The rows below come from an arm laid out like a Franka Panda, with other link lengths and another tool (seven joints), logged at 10 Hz.
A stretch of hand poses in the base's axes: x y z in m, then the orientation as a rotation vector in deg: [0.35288 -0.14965 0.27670 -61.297 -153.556 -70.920]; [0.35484 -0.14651 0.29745 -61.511 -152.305 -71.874]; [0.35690 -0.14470 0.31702 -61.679 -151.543 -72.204]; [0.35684 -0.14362 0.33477 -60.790 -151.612 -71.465]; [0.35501 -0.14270 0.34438 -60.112 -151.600 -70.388]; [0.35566 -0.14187 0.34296 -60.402 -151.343 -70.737]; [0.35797 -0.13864 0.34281 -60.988 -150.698 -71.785]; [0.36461 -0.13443 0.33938 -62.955 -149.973 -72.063]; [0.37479 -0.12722 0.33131 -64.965 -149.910 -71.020]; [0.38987 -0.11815 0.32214 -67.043 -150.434 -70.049]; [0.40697 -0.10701 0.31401 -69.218 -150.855 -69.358]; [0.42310 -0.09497 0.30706 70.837 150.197 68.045]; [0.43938 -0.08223 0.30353 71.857 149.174 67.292]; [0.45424 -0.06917 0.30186 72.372 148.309 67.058]
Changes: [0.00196 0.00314 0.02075 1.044 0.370 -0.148]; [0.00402 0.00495 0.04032 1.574 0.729 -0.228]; [0.00396 0.00603 0.05807 1.341 1.129 0.487]; [0.00213 0.00695 0.06768 0.982 1.763 1.122]; [0.00278 0.00778 0.06626 1.233 1.745 0.899]; [0.00509 0.01101 0.06611 1.949 1.603 0.405]; [0.01173 0.01522 0.06268 2.221 1.884 -0.908]; [0.02191 0.02243 0.05461 1.576 2.409 -2.121]; [0.03699 0.03150 0.04544 0.626 2.437 -3.454]; [0.05409 0.04264 0.03731 -0.168 2.348 -4.886]; [0.07022 0.05468 0.03036 -0.942 2.492 -6.180]; [0.08650 0.06742 0.02683 -1.349 2.301 -7.277]; [0.10136 0.08048 0.02516 -1.466 1.982 -8.010]
